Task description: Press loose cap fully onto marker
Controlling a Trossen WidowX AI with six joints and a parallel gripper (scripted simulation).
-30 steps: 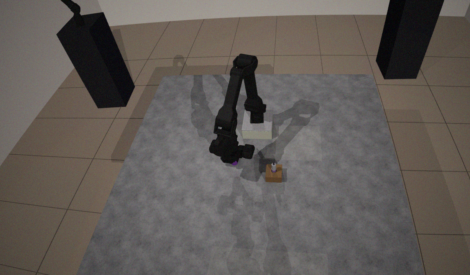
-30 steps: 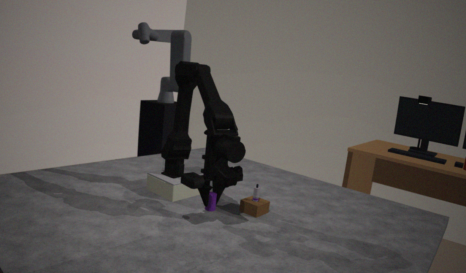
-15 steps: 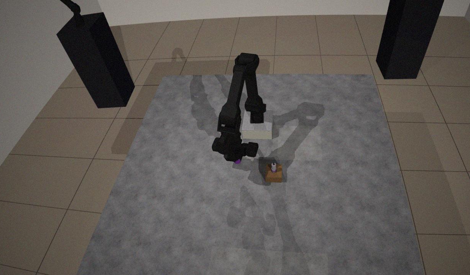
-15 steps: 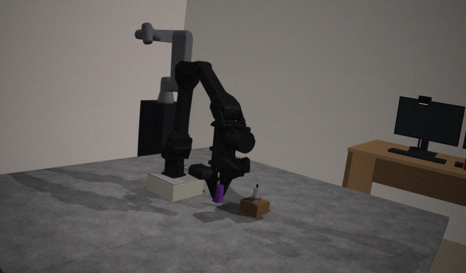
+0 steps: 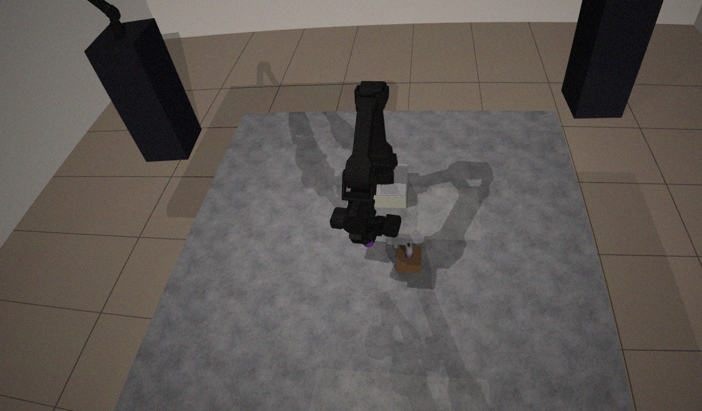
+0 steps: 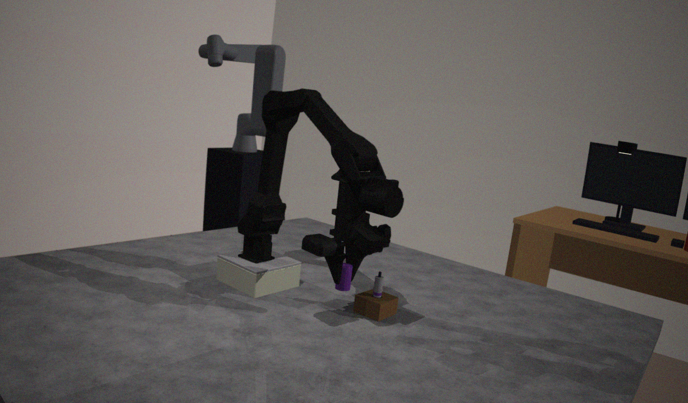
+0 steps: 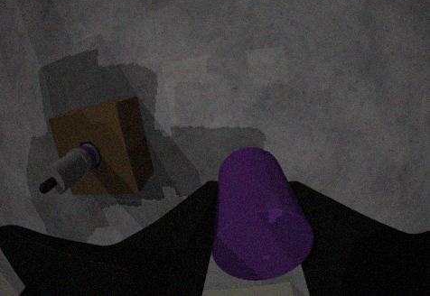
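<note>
My gripper tip is 2 cm short of the brown holder block, 11 cm to the right of it and 7 cm above it. From my gripper tip the other things lie so: purple cap 1 cm above.
</note>
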